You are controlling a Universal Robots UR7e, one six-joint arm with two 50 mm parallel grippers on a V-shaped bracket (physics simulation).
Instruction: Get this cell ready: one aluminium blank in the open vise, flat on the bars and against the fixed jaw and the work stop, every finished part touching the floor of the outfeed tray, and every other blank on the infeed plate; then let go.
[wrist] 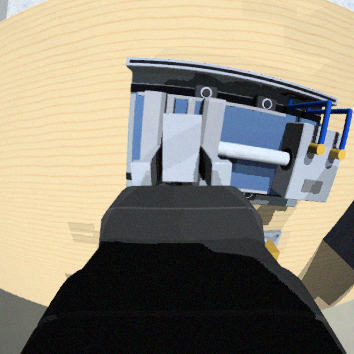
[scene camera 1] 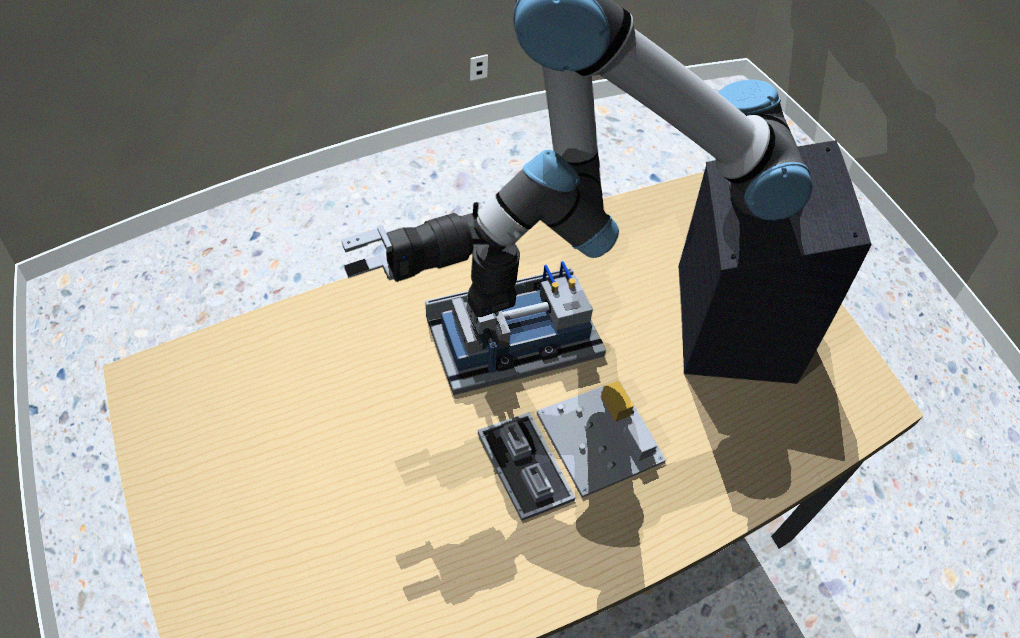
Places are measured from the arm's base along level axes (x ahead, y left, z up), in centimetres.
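Where they show: hand at its tool point: [wrist: 180,160] [scene camera 1: 484,309].
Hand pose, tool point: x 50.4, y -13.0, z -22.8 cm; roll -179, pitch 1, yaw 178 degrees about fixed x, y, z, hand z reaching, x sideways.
Things, the pixels of their top centre, and the offset from my tool point. "spot": a spot on its surface instead.
- vise at a spot on its surface: [wrist: 309,167] [scene camera 1: 561,298] spot: dx -15.0, dy +1.8, dz -2.9 cm
- aluminium blank at its top centre: [wrist: 179,148] [scene camera 1: 481,306] dx +0.0, dy -1.0, dz -0.4 cm
- infeed plate at its top centre: [scene camera 1: 602,435] dx -10.4, dy +26.5, dz -11.7 cm
- yellow rounded piece at its top centre: [scene camera 1: 618,395] dx -15.8, dy +22.3, dz -8.1 cm
- pale block at its top centre: [scene camera 1: 642,435] dx -15.2, dy +31.4, dz -8.1 cm
My working gripper [scene camera 1: 492,328] [wrist: 182,159] points down at the vise [scene camera 1: 569,300] [wrist: 309,167] and is shut on an aluminium blank [wrist: 182,145], a plain pale block. In the wrist view the blank lies over the gap between the left jaw [wrist: 154,112] and the right jaw [wrist: 214,117], which stand apart. Its underside is hidden, so contact with bars, jaw or stop cannot be told. The bracket's other gripper [scene camera 1: 361,255] points left, open and empty. Two finished parts [scene camera 1: 516,440] [scene camera 1: 537,481] with pockets sit in the outfeed tray [scene camera 1: 509,492].
The infeed plate [scene camera 1: 556,428] lies right of the tray, with pins, a yellow rounded piece [scene camera 1: 618,401] and a pale block [scene camera 1: 643,442] at its edge. Blue hoses [scene camera 1: 564,270] [wrist: 325,122] rise from the vise's cylinder end. The dark robot pedestal [scene camera 1: 744,315] stands at the right.
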